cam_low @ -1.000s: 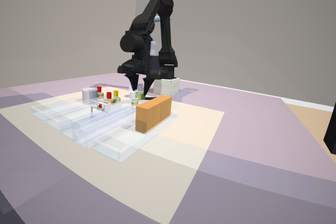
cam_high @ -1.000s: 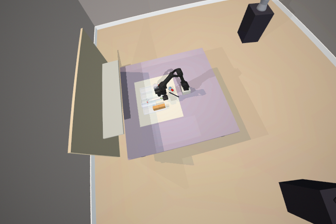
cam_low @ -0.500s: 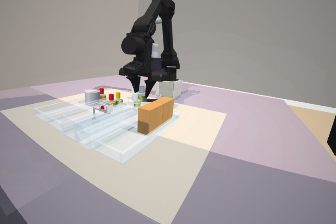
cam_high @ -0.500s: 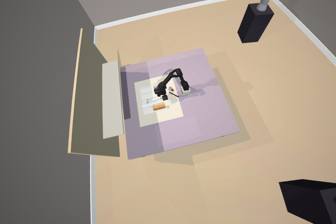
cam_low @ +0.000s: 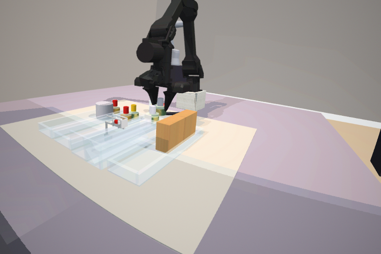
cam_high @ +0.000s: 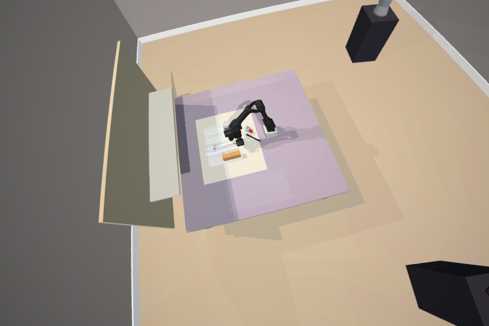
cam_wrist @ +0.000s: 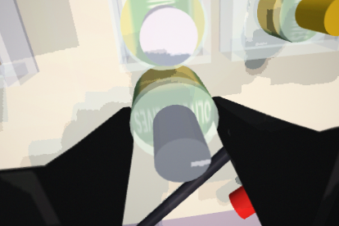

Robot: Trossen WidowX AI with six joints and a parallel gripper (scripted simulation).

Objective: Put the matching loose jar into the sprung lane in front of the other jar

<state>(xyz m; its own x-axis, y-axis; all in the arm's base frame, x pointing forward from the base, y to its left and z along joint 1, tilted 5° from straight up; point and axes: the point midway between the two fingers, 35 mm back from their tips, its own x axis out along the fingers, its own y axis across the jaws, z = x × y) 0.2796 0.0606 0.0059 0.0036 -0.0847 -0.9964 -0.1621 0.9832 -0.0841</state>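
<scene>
Now: the black rod 12 cm behind my gripper tip, 4 cm below it and 2 cm to the right of it. From my gripper tip the other things lie so: clear lane (19 cm ahead, 6 cm to the left, 3 cm below); grey cylinder (15 cm to the right, 12 cm ahead, 2 cm below).
</scene>
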